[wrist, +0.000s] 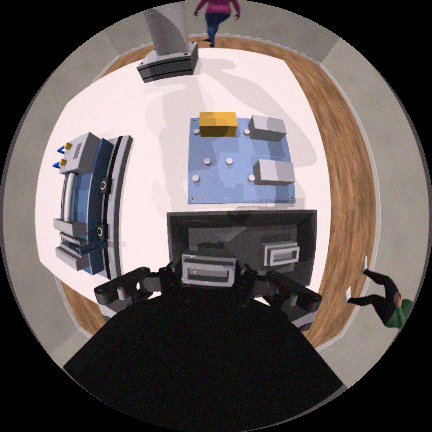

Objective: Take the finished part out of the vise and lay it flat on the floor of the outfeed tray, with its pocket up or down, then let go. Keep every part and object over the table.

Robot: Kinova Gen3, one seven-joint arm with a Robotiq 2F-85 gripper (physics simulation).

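Places are measured from the arm's base along level axes (x right, y back, z down), in metres.
Where they show: gripper, between the fingertips: (208,266); arm's base, origin of its link: (172,49).
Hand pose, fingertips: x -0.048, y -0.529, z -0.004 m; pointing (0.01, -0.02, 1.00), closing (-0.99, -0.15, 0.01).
Observation:
Things, the pixels of their top centre, and the offset from my fingertips. "spot": a spot on its surface instead. Level surfaces: height alone.
- finished part, centre of its top: (207,275) dx +0.000, dy -0.001, dz -0.020 m
- outfeed tray, a spot on its surface: (171,235) spot: dx +0.049, dy +0.036, dz +0.039 m
- second grey part with a pocket, centre of its top: (285,255) dx -0.113, dy -0.017, dz +0.033 m
- vise, centre of its top: (59,203) dx +0.260, dy +0.112, dz -0.020 m
- blue plate, centre of its top: (243,153) dx -0.077, dy +0.156, dz +0.071 m
- yellow block, centre of its top: (217,117) dx -0.038, dy +0.212, dz +0.036 m
- white table, height of its surface: dz +0.080 m
My gripper (208,266) is shut on the finished part (208,270), a grey metal block with a rectangular pocket that shows towards the camera. The held part is over the left part of the outfeed tray (171,235), a dark open box with raised walls. How high the part is above the tray floor I cannot tell. A second grey part with a pocket (282,254) lies in the right part of the tray. The vise (71,227) stands at the left, with a blue body and grey jaws; no part shows between its jaws. The near side of the tray is hidden behind the gripper.
A blue plate (215,190) beyond the tray bears a yellow block (218,124), two grey blocks (267,127) (274,172) and several white pins. The robot's base (168,65) stands at the far edge of the white table (150,200). Two people stand beyond the table.

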